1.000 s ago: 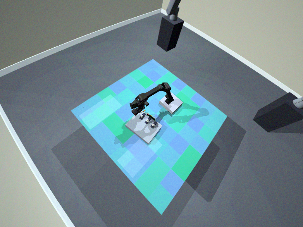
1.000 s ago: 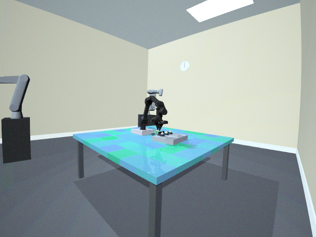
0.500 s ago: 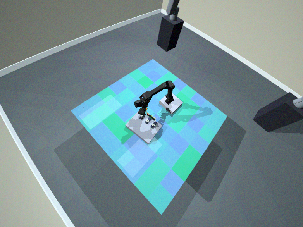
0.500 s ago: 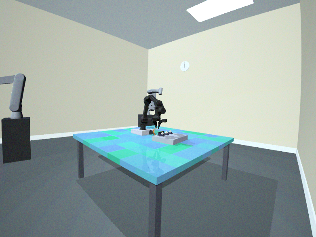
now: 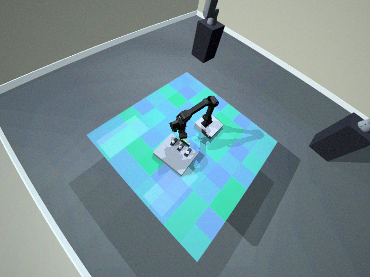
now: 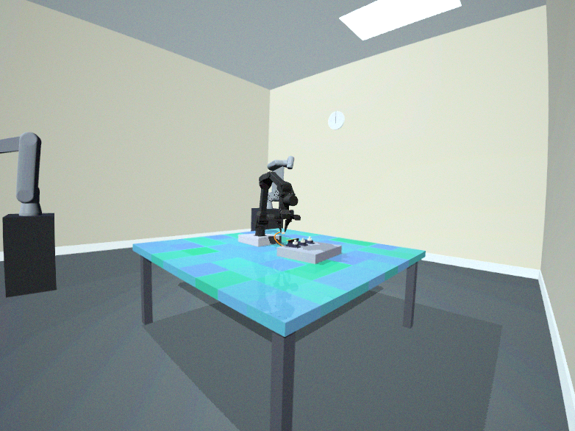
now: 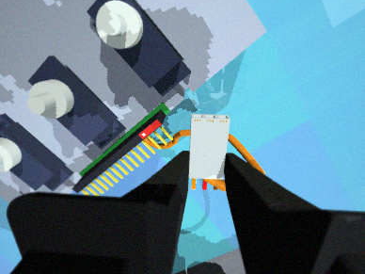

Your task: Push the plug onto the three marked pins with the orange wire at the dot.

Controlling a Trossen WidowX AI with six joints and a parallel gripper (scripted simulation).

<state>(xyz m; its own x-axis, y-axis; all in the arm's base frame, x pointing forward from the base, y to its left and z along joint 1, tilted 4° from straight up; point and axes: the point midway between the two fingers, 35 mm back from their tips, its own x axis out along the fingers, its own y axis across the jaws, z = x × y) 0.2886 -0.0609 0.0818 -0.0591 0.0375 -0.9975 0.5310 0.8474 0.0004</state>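
Right now my gripper tip is 20 mm short of the red band, 40 mm to the right of it and 40 mm above it. Round my gripper tip: grey printed holder 170 mm ahead, 100 mm to the left, 90 mm below; white dot 20 mm ahead, 40 mm to the left, 40 mm below.
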